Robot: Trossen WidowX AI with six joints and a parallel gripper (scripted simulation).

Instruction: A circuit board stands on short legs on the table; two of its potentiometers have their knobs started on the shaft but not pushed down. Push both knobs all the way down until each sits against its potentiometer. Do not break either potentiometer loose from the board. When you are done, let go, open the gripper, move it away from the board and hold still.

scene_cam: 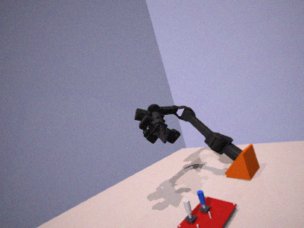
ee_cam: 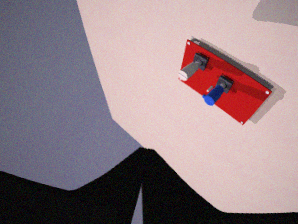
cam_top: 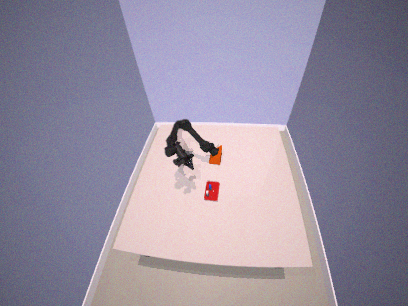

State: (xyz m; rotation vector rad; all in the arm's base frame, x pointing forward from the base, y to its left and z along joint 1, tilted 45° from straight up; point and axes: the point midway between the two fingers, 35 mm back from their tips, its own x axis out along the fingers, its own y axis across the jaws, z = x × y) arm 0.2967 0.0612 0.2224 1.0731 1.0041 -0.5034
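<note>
My gripper tip is 170 mm above the blue knob, 110 mm to the right of it and 10 mm short of it. From my gripper tip the other things lie so: white knob 170 mm below, 100 mm to the left, 60 mm ahead.
</note>
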